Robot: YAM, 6 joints.
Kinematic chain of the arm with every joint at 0, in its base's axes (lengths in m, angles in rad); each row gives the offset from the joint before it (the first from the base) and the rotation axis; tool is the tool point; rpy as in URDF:
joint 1: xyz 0 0 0.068 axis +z
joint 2: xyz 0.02 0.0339 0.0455 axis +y
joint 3: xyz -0.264 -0.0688 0 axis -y
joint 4: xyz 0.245 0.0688 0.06 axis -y
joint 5: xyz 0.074 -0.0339 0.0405 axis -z
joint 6: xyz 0.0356 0 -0.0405 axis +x
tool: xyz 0 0 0 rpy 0 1.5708 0
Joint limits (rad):
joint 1: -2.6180..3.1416
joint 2: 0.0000..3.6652
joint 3: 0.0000..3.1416
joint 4: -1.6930..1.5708
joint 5: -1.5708..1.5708
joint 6: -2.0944..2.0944
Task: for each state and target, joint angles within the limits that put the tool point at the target. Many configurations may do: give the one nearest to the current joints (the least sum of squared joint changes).
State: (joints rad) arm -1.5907 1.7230 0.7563 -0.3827 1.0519 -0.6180
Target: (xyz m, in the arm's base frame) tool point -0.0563 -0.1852 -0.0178
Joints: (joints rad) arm -1.7124 2.2573 0.6064 -0.3169 0.9820 -0.6180
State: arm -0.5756 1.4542 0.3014 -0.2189 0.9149 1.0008
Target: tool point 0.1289 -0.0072 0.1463
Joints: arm 0.1653 0.8727 0.3046 -0.6069 0.9193 1.0008
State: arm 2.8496 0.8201 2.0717 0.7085 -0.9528 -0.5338
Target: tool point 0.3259 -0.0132 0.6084
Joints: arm 3.1416 0.7267 2.3653 0.6710 -0.3799 -0.5338
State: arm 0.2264 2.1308 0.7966 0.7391 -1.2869 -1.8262
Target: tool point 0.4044 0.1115 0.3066
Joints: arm 0.1889 1.8637 1.2963 0.8197 -1.2334 -1.8262
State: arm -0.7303 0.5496 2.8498 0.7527 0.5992 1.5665
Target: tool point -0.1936 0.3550 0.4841
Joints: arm -1.1255 0.9738 3.0822 1.3053 0.6600 1.5665
